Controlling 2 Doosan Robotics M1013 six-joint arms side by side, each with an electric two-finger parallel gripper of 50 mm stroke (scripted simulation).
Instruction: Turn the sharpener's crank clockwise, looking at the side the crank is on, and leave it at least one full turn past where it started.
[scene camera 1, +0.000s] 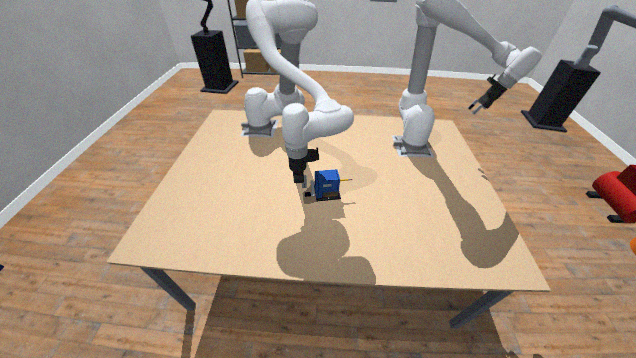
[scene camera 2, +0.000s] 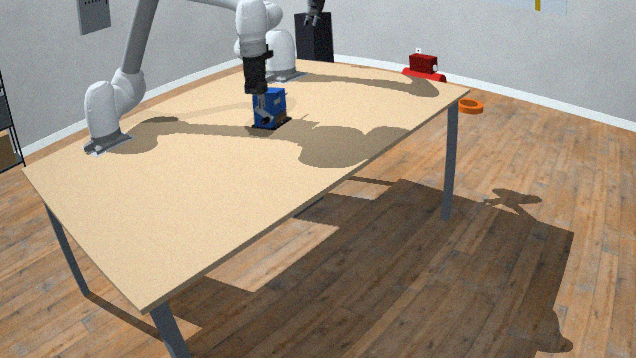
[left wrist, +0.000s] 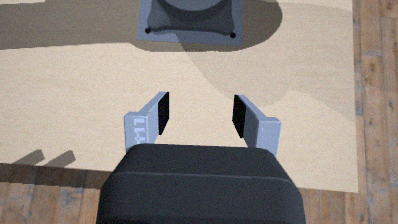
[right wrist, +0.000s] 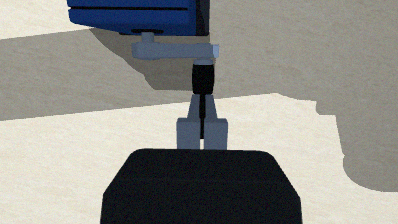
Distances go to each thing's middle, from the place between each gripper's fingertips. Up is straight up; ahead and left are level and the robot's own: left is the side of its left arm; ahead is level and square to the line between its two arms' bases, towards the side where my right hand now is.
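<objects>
Black knob (right wrist: 203, 70): 20 mm to the left of my right hand (scene camera 2: 261, 107), 70 mm below it. My left hand: 660 mm short of the black knob, 850 mm to the left of it, 210 mm above it. By its middle, the black knob is nearer to my right hand than to my left hand.
</objects>
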